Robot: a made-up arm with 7 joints.
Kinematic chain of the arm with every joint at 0, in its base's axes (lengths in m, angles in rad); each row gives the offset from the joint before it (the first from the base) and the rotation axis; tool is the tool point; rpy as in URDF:
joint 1: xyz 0 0 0.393 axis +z
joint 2: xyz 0 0 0 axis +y
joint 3: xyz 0 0 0.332 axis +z
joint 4: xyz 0.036 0 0 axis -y
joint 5: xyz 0.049 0 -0.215 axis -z
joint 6: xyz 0 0 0 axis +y
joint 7: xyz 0.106 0 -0.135 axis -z
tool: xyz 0 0 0 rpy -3.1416 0 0
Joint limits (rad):
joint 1: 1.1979..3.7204
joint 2: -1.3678..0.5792
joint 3: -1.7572..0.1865
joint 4: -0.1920..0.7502
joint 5: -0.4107..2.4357
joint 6: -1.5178..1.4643
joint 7: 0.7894..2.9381
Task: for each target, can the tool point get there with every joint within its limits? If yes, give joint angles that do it. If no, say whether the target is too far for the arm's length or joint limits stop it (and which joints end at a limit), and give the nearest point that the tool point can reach.
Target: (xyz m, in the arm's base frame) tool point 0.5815 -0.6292 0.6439
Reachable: no: too far | nearest point 0.3083 -0.3336 0.5260 | short by 0.419 m
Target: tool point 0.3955 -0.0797 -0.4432
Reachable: no: too far | nearest point 0.3160 -0.0637 0.2249 | short by 0.673 m
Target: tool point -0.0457 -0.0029 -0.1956
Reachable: no: joint limits stop it (at a limit: joint 1, joint 2, joint 3) | nearest point -0.0080 -0.0892 0.2385 | short by 0.444 m
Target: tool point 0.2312 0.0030 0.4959
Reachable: yes | joints 1.4936 0.4186 -1.1301 -0.0448 0.7658 -0.8645 1.3733
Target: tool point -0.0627 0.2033 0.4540
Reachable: yes | joints 2.0151 -0.2796 -0.5056 0.2569 1.9526 1.1859 2.4841
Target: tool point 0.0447 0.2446 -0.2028
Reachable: no: joint limits stop it (at a limit: joint 1, joint 2, joint 3) | nearest point 0.0448 0.2447 0.2219 | short by 0.425 m
